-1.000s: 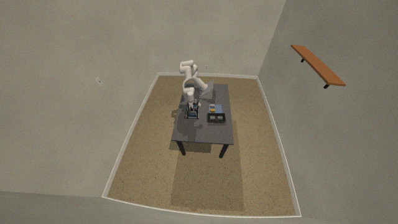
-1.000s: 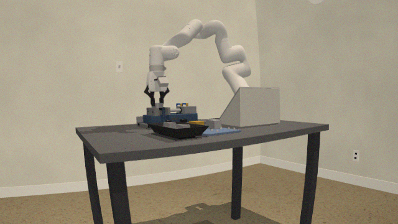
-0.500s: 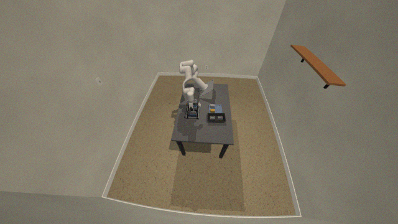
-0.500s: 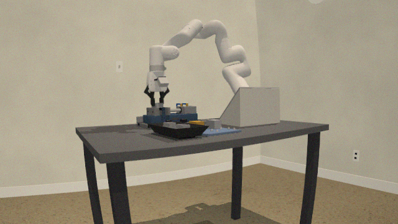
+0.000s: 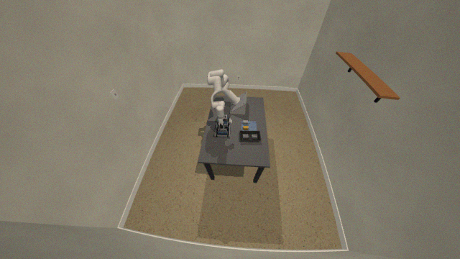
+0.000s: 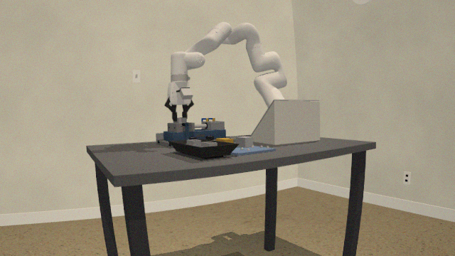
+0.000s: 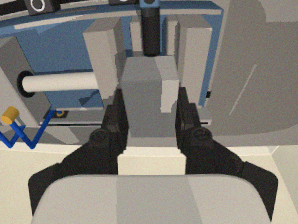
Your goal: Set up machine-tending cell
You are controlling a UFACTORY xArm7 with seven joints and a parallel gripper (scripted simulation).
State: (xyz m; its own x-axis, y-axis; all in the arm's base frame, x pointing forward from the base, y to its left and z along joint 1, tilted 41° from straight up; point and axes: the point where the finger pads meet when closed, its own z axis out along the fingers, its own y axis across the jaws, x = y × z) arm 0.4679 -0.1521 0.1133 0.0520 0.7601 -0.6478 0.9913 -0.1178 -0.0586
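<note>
The grey aluminium blank is 20 mm below my hand. From my hand the other things lie so: brass blank 30 mm behind, 290 mm to the left, 100 mm below; black work stop rod 50 mm to the left, 30 mm below; blue vise 70 mm behind, 10 mm to the left, 80 mm below.
</note>
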